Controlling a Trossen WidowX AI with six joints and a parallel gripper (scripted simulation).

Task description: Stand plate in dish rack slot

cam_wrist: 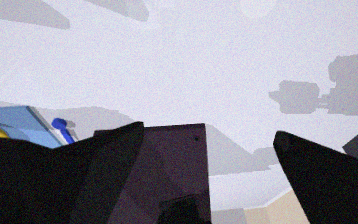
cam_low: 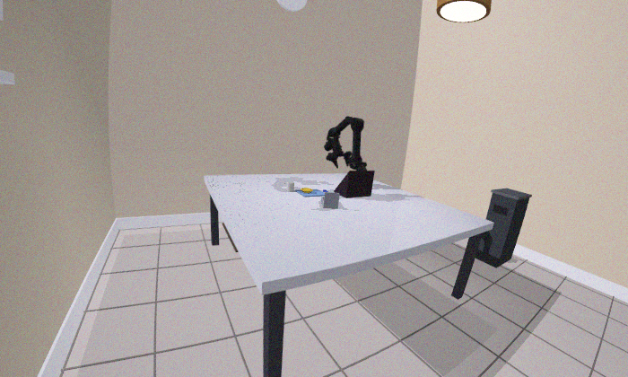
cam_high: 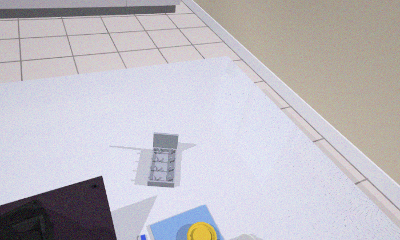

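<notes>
Right now my gripper tip is 36 cm short of the yellow plate, 9 cm to the right of it and 11 cm above it. Also, from my gripper tip: blue spoon 23 cm ahead, 12 cm to the left, 12 cm below; then blue mat 33 cm ahead, 11 cm to the left, 13 cm below; then white cup 43 cm ahead, 2 cm to the left, 10 cm below.
</notes>
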